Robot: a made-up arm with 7 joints.
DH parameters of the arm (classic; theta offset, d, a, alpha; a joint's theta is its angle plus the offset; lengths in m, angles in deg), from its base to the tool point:
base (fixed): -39.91 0 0.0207 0
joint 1: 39.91 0.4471 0.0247 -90
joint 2: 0 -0.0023 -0.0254 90
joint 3: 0 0.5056 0.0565 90
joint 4: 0 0.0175 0.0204 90
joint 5: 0 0.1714 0.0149 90
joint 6: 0 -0.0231 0.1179 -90
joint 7: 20.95 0 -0.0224 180
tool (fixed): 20.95 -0.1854 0 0
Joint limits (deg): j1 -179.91..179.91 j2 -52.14..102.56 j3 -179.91..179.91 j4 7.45..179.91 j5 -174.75..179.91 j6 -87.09..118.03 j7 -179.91..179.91
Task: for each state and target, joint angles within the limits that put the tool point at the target. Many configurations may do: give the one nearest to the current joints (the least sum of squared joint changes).
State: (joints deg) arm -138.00 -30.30 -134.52 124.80 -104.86 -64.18 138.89
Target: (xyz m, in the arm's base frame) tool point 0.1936 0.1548 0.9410
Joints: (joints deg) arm -174.42 -37.18 -108.06 124.88 -101.51 -87.09 140.53
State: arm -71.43 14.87 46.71 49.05 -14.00 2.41 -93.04
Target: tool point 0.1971 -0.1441 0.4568
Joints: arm -58.01 42.37 47.47 7.45 -11.47 26.17 -93.55
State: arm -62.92 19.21 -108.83 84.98 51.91 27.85 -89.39
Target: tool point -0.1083 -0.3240 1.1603
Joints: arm -47.44 36.13 -121.27 106.44 47.79 15.65 -90.06
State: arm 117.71 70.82 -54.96 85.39 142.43 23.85 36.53
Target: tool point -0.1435 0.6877 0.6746
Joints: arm 134.84 52.33 -59.01 103.22 142.15 30.56 36.34
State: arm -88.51 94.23 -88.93 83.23 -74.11 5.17 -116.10
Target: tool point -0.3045 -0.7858 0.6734
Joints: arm -87.68 75.33 -99.80 116.39 -63.17 10.14 -117.38
